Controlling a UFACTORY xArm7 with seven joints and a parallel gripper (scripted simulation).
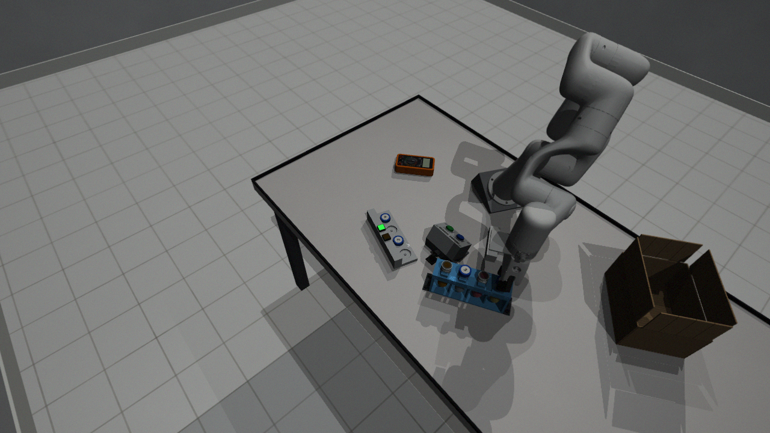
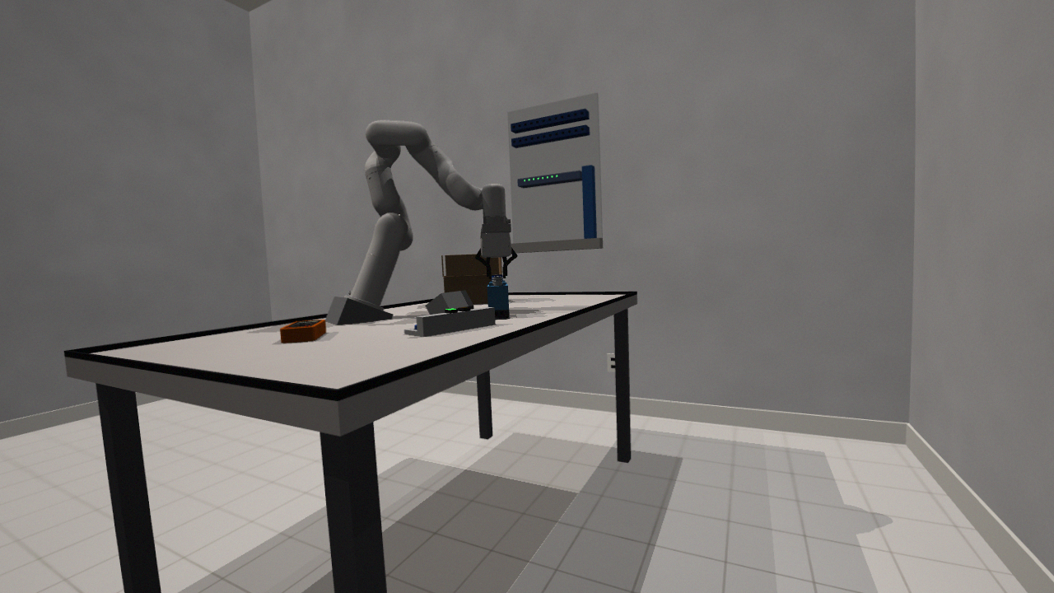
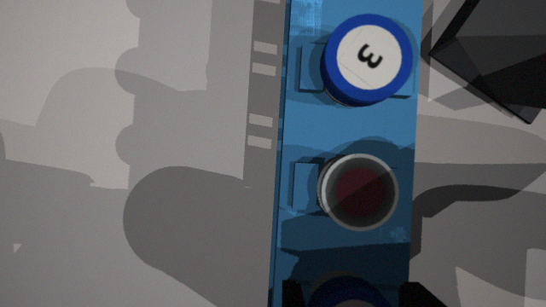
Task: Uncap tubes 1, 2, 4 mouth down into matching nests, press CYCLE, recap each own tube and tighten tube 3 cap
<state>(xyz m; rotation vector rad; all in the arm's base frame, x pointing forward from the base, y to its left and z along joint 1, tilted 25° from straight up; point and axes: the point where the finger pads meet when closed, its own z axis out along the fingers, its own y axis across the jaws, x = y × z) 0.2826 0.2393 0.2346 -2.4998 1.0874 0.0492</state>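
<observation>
Right now my hand is 10 mm above the cap 1. From my hand the other things lie so: cap 3 (80 mm to the right, 70 mm ahead, 20 mm below); blue key (200 mm to the right, 60 mm below, 20 mm behind); key housing (220 mm to the right, 80 mm below, 10 mm ahead).
</observation>
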